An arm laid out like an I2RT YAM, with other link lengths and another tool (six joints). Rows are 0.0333 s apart.
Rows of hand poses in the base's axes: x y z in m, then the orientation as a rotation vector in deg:
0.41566 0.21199 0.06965 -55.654 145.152 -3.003
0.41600 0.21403 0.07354 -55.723 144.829 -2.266
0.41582 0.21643 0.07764 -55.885 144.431 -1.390
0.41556 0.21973 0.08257 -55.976 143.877 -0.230
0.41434 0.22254 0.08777 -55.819 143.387 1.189
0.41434 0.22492 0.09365 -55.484 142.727 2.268
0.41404 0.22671 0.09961 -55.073 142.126 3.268
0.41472 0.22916 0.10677 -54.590 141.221 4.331
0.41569 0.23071 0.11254 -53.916 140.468 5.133
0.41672 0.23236 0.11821 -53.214 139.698 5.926
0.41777 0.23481 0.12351 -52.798 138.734 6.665
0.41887 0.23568 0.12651 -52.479 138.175 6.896
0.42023 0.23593 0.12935 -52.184 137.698 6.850
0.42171 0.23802 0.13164 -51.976 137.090 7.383
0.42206 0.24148 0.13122 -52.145 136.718 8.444
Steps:
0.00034 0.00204 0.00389 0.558 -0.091 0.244
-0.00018 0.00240 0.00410 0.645 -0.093 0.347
-0.00026 0.00330 0.00493 0.895 -0.176 0.388
-0.00122 0.00281 0.00520 1.115 -0.113 0.251
0.00000 0.00238 0.00588 0.991 -0.393 0.121
-0.00030 0.00179 0.00596 0.946 -0.375 0.044
0.00068 0.00245 0.00716 1.099 -0.640 0.080
0.00097 0.00155 0.00577 0.942 -0.618 -0.131
0.00103 0.00165 0.00567 0.953 -0.637 -0.148
0.00105 0.00245 0.00530 0.894 -0.752 0.079
0.00110 0.00087 0.00300 0.414 -0.509 -0.047
0.00136 0.00025 0.00284 0.201 -0.510 -0.106
0.00148 0.00209 0.00229 0.594 -0.440 0.104
0.00035 0.00346 -0.00042 0.752 0.015 0.426

